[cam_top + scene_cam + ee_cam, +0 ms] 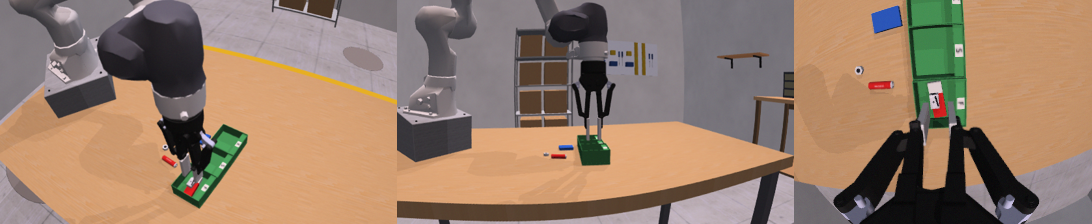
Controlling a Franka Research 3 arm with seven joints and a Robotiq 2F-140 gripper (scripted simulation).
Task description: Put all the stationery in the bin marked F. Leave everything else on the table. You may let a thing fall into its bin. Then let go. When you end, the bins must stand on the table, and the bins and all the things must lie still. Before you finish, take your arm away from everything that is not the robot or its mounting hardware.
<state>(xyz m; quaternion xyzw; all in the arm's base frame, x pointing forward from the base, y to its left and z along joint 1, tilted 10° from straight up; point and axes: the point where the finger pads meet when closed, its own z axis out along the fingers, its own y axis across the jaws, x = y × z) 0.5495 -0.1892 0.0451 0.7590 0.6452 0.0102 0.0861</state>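
The flat blue block is 60 mm behind my hand, 160 mm to the left of it and 100 mm below it. From my hand the other things lie so: green three-compartment bin: 20 mm ahead, 80 mm to the left, 80 mm below; eraser: 90 mm below; white sharpener-like piece: 10 mm behind, 70 mm below.
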